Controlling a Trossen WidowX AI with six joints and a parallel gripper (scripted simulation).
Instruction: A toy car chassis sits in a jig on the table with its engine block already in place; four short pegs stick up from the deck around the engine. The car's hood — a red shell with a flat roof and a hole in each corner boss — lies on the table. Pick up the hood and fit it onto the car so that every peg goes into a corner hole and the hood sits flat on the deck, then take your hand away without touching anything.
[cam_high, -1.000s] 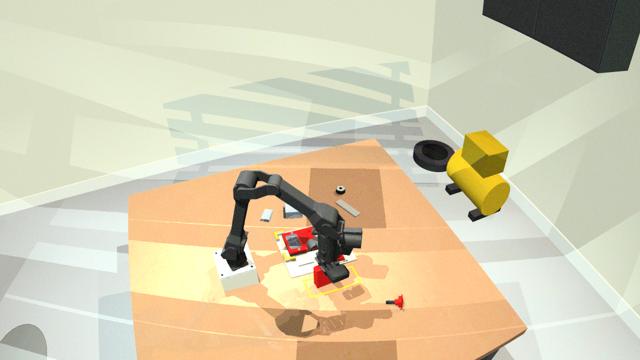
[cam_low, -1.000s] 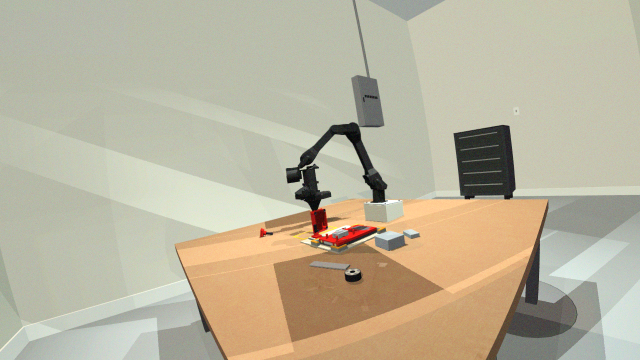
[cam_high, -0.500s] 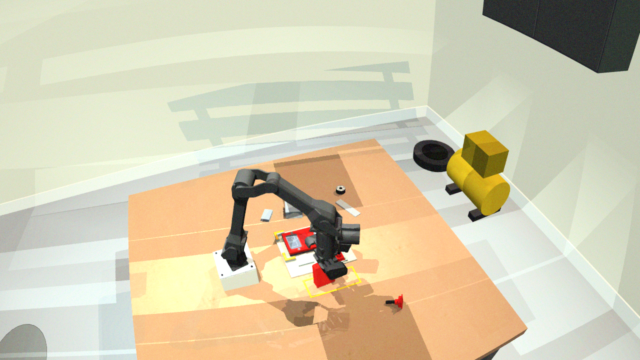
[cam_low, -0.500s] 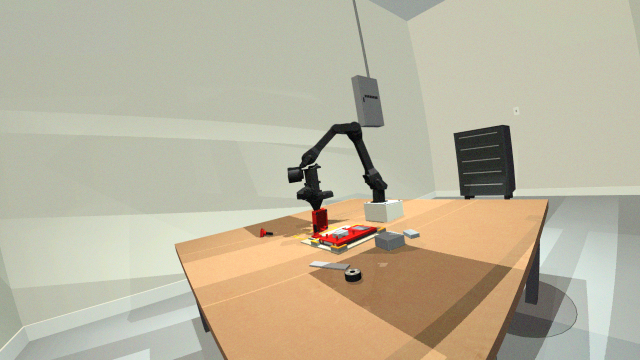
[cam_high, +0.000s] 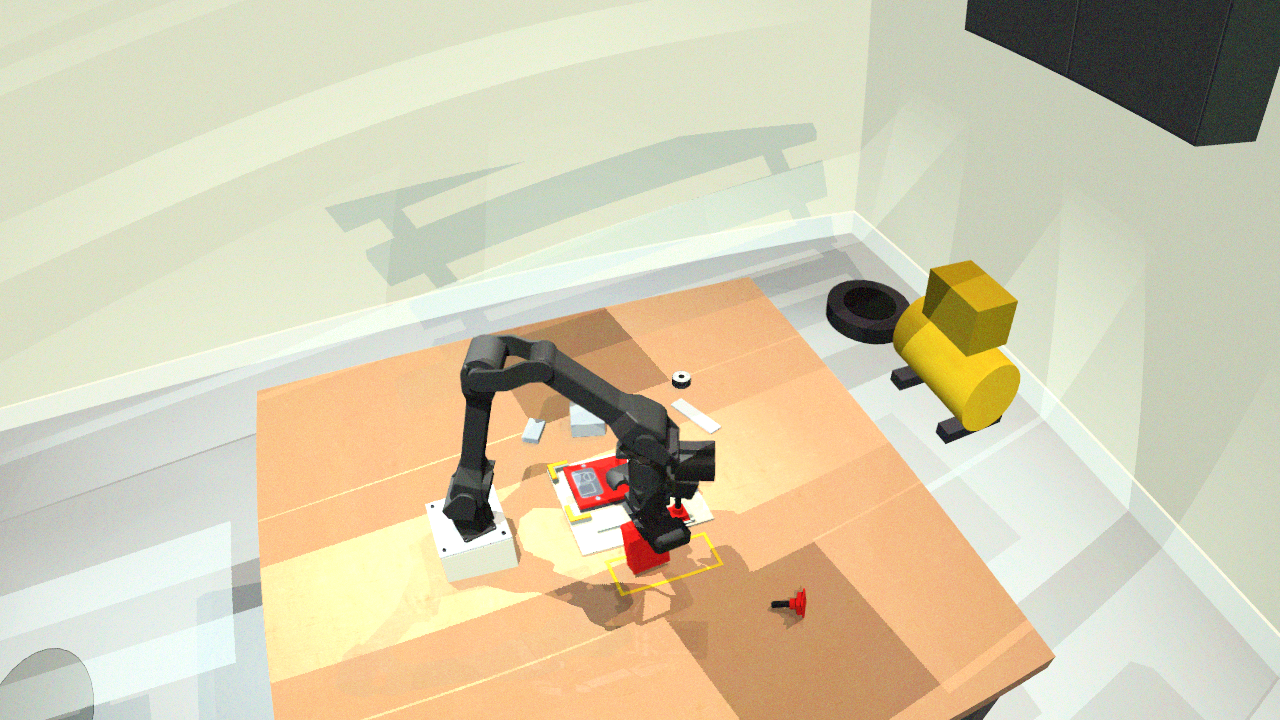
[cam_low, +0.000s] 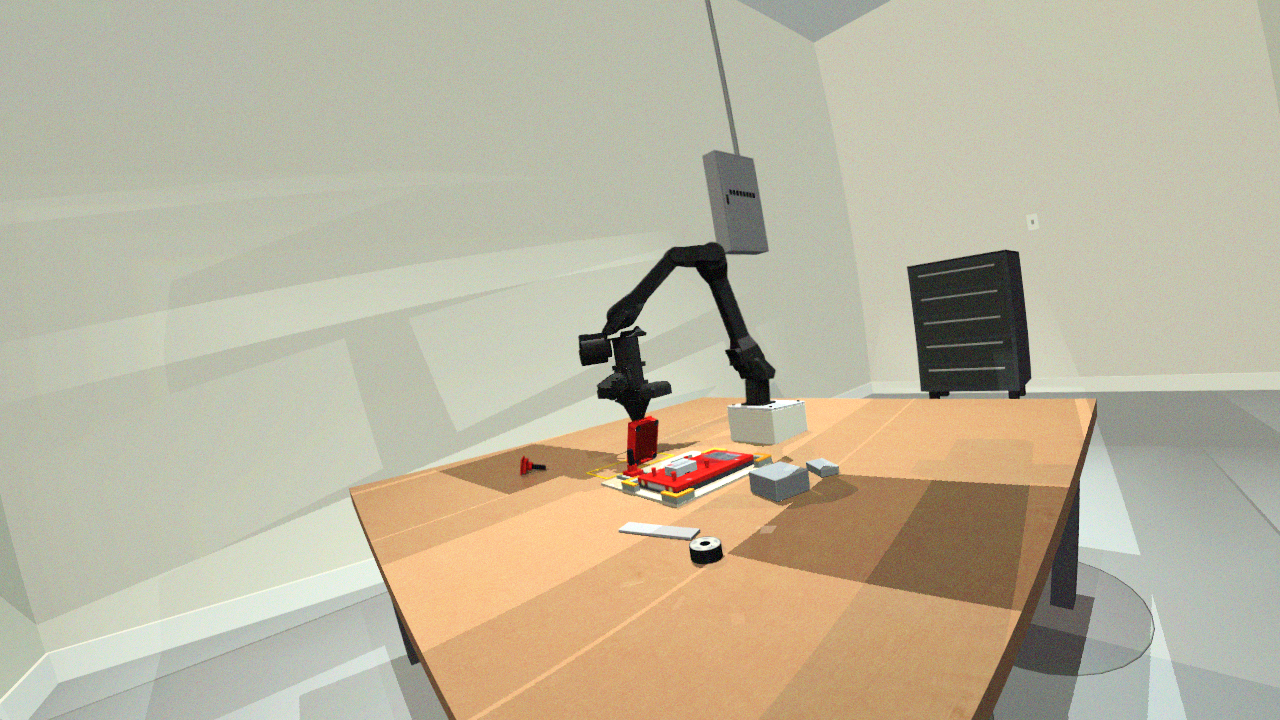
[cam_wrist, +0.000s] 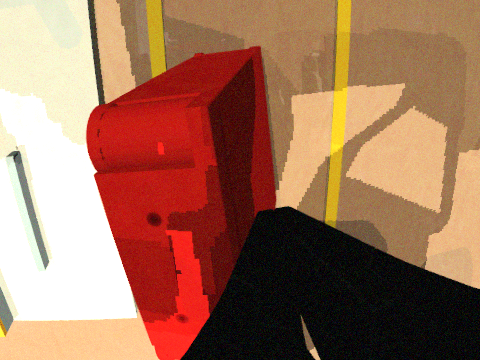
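Right now my gripper tip is 1 cm to the right of the red hood and 3 cm above it. Also, from my gripper tip: grey flat bar 29 cm ahead, 28 cm to the left, 7 cm below; white jig 7 cm ahead, 18 cm to the left, 7 cm below; grey engine block 11 cm ahead, 20 cm to the left, 5 cm below.
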